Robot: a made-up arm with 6 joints. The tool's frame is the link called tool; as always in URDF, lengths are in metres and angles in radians.
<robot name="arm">
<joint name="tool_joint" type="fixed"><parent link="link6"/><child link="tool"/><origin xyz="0 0 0" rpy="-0.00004 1.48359 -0.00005"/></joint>
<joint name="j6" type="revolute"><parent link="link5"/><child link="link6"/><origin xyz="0.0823 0 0.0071" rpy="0 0 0"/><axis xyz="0.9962 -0.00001 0.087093"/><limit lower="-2.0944" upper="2.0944"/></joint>
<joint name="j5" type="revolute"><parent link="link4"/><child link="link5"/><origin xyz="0 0 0" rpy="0 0 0"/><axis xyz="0.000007 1 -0.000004"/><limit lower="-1.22" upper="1.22"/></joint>
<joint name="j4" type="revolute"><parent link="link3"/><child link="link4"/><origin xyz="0.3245 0 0.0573" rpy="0 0 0"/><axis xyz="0.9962 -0.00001 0.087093"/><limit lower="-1.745" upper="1.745"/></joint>
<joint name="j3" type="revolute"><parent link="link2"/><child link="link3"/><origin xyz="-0.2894 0 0.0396" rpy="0 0 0"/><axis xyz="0.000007 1 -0.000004"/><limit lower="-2.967" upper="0"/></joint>
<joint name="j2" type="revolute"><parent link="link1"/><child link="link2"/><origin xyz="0 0 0" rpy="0 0 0"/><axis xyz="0.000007 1 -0.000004"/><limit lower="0" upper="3.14"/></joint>
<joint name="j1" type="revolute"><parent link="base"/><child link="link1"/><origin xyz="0 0 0.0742" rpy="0 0 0"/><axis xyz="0 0 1"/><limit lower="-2.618" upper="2.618"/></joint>
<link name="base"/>
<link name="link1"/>
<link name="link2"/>
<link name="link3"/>
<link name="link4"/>
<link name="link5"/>
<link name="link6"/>
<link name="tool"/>
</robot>
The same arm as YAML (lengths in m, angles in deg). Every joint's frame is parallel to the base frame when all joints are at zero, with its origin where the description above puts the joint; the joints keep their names.
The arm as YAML. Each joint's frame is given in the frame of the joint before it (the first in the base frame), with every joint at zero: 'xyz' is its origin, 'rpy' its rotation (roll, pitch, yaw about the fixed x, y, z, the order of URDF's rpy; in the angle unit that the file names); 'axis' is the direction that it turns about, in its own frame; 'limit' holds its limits. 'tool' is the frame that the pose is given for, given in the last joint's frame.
units:
  length: m
  angle: deg
joints:
  - name: j1
    type: revolute
    origin:
      xyz: [0.0, 0.0, 0.0742]
      rpy: [0.0, 0.0, 0.0]
    axis: [0.0, 0.0, 1.0]
    limit:
      lower: -150.0
      upper: 150.0
  - name: j2
    type: revolute
    origin:
      xyz: [0.0, 0.0, 0.0]
      rpy: [0.0, 0.0, 0.0]
    axis: [0.0, 1.0, 0.0]
    limit:
      lower: 0.0
      upper: 179.91
  - name: j3
    type: revolute
    origin:
      xyz: [-0.2894, 0.0, 0.0396]
      rpy: [0.0, 0.0, 0.0]
    axis: [0.0, 1.0, 0.0]
    limit:
      lower: -170.0
      upper: 0.0
  - name: j4
    type: revolute
    origin:
      xyz: [0.3245, 0.0, 0.0573]
      rpy: [0.0, 0.0, 0.0]
    axis: [0.9962, 0.0, 0.0871]
    limit:
      lower: -99.98
      upper: 99.98
  - name: j5
    type: revolute
    origin:
      xyz: [0.0, 0.0, 0.0]
      rpy: [0.0, 0.0, 0.0]
    axis: [0.0, 1.0, 0.0]
    limit:
      lower: -69.9
      upper: 69.9
  - name: j6
    type: revolute
    origin:
      xyz: [0.0823, 0.0, 0.0071]
      rpy: [0.0, 0.0, 0.0]
    axis: [0.9962, 0.0, 0.0871]
    limit:
      lower: -120.0
      upper: 120.0
tool:
  origin:
    xyz: [0.0, 0.0, 0.0]
    rpy: [0.0, 85.0, 0.0]

